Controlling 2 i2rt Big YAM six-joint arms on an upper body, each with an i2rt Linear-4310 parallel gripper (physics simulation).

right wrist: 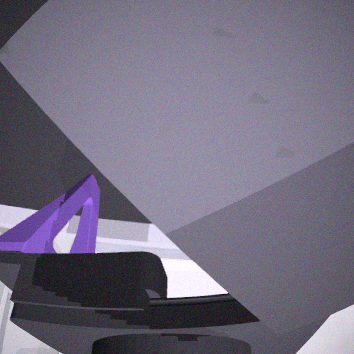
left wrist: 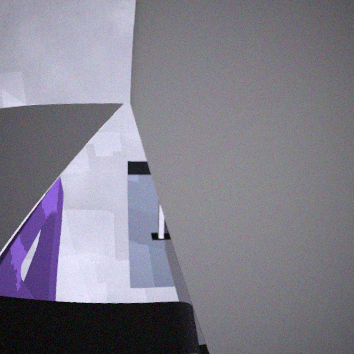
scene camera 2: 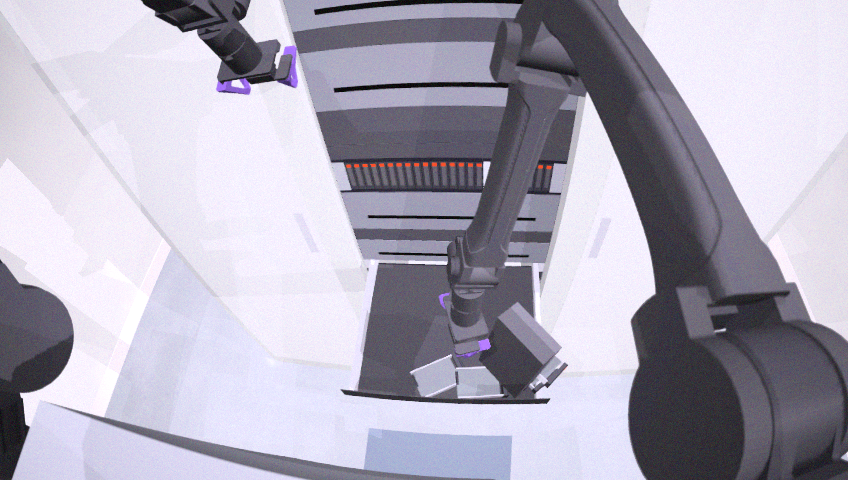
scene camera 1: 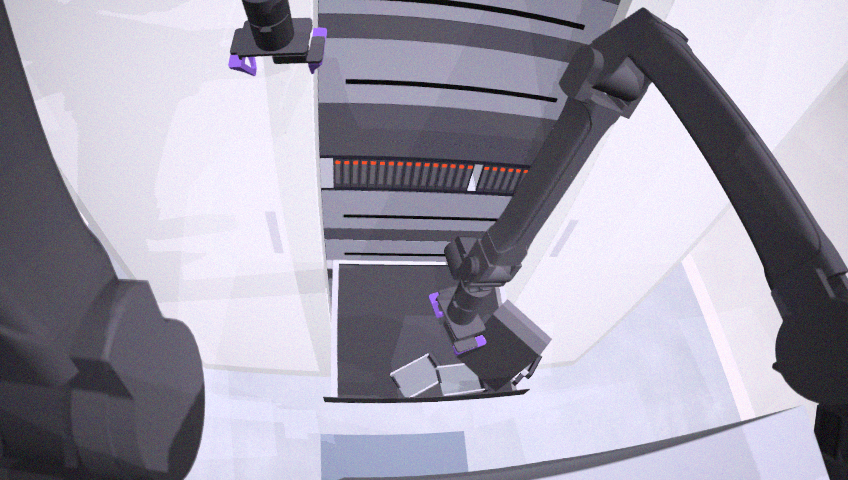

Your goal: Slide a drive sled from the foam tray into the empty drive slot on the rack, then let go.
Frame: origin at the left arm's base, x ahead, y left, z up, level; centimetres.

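Where they show: left gripper, fingertip midpoint: (scene camera 2: 272, 88) (scene camera 1: 283, 71); right gripper, fingertip midpoint: (scene camera 2: 462, 336) (scene camera 1: 448, 335).
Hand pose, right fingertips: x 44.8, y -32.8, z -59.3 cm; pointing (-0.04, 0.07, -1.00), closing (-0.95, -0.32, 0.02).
Each offset is from my right fingertips to the centre of the thing. "spot": to the spot under its first point. Level surfaces: height alone.
A dark grey drive sled {dx -3.7, dy -11.8, dz -0.8 cm} (scene camera 1: 509, 349) (scene camera 2: 522, 351) stands tilted at the right front of the foam tray {dz -13.4 cm} (scene camera 1: 373, 310) (scene camera 2: 399, 310). Its broad face fills the right wrist view (right wrist: 197, 116). Two light grey sleds {dx -5.1, dy +5.0, dz -12.5 cm} (scene camera 1: 414, 374) {dx -6.7, dy -5.0, dz -11.4 cm} (scene camera 1: 459, 379) lie flat at the tray's front. My right gripper (scene camera 1: 454, 325) (scene camera 2: 459, 322) is open and hangs over the tray, its front finger against the tilted sled's upper left edge. In the right wrist view only one purple finger (right wrist: 75, 218) shows. The drive row has one pale empty slot (scene camera 1: 474, 177) (scene camera 2: 486, 174). My left gripper (scene camera 1: 277, 58) (scene camera 2: 256, 74) is open and empty, high up left of the rack.
The rack {spot: dx +25.5, dy +9.8, dz +34.7 cm} (scene camera 1: 414, 125) (scene camera 2: 414, 125) rises behind the tray, with grey panels above and below the drive row. Pale cabinet walls stand on both sides. My right arm crosses in front of the drive row's right end. The rack's side fills the left wrist view (left wrist: 246, 175).
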